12 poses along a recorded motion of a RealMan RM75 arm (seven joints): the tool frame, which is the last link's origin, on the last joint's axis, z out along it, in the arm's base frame.
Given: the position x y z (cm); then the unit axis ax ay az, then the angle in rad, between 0 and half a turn.
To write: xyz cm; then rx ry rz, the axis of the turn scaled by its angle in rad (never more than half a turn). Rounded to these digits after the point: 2 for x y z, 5 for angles.
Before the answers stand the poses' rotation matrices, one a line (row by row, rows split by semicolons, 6 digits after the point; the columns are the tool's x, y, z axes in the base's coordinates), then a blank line. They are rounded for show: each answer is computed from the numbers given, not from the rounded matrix.
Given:
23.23, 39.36, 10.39, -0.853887, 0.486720, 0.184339, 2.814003
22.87, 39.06, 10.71, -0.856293, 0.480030, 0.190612, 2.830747
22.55, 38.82, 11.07, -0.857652, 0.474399, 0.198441, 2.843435
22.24, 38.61, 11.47, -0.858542, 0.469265, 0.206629, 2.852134
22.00, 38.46, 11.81, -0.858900, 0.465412, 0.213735, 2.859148
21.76, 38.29, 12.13, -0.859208, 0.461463, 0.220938, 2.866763
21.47, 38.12, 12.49, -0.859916, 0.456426, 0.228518, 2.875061
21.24, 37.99, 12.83, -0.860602, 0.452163, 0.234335, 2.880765
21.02, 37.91, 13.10, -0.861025, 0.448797, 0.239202, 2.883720
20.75, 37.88, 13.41, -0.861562, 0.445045, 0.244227, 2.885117
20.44, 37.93, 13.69, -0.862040, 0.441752, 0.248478, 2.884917
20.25, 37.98, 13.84, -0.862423, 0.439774, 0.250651, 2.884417
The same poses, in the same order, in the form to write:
0.472651 -0.868419 -0.149831; -0.749793 -0.485626 0.449420; -0.463046 -0.100077 -0.880666
0.479261 -0.860695 -0.171793; -0.744092 -0.502261 0.440523; -0.465441 -0.083295 -0.881151
0.482801 -0.854081 -0.193518; -0.737493 -0.515700 0.436070; -0.472237 -0.067817 -0.878859
0.485127 -0.847986 -0.213475; -0.730028 -0.527140 0.434950; -0.481363 -0.055163 -0.874784
0.485811 -0.843214 -0.230168; -0.724077 -0.535743 0.434387; -0.489592 -0.044371 -0.870822
0.486300 -0.838064 -0.247306; -0.718147 -0.544567 0.433258; -0.497772 -0.033091 -0.866676
0.488110 -0.831306 -0.265857; -0.710928 -0.555397 0.431411; -0.506290 -0.021571 -0.862093
0.490044 -0.825533 -0.279913; -0.704673 -0.564189 0.430264; -0.513121 -0.013601 -0.858208
0.491279 -0.821076 -0.290654; -0.699071 -0.570757 0.430739; -0.519562 -0.008426 -0.854391
0.493006 -0.816279 -0.301054; -0.692371 -0.577639 0.432383; -0.526846 -0.004726 -0.849948
0.494643 -0.812221 -0.309233; -0.686061 -0.583342 0.434779; -0.533525 -0.002908 -0.845779
0.495973 -0.809822 -0.313368; -0.682316 -0.586671 0.436192; -0.537081 -0.002523 -0.843527

23.23, 39.36, 10.39, -2.40284, 1.36963, 0.51873
22.87, 39.06, 10.71, -2.42395, 1.35884, 0.53957
22.55, 38.82, 11.07, -2.43868, 1.34892, 0.56425
22.24, 38.61, 11.47, -2.44868, 1.33841, 0.58933
22.00, 38.46, 11.81, -2.45572, 1.33068, 0.61110
21.76, 38.29, 12.13, -2.46315, 1.32290, 0.63338
21.47, 38.12, 12.49, -2.47231, 1.31225, 0.65700
21.24, 37.99, 12.83, -2.47919, 1.30258, 0.67506
21.02, 37.91, 13.10, -2.48295, 1.29420, 0.68979
20.75, 37.88, 13.41, -2.48571, 1.28401, 0.70462
20.44, 37.93, 13.69, -2.48691, 1.27442, 0.71684
20.25, 37.98, 13.84, -2.48759, 1.26849, 0.72298

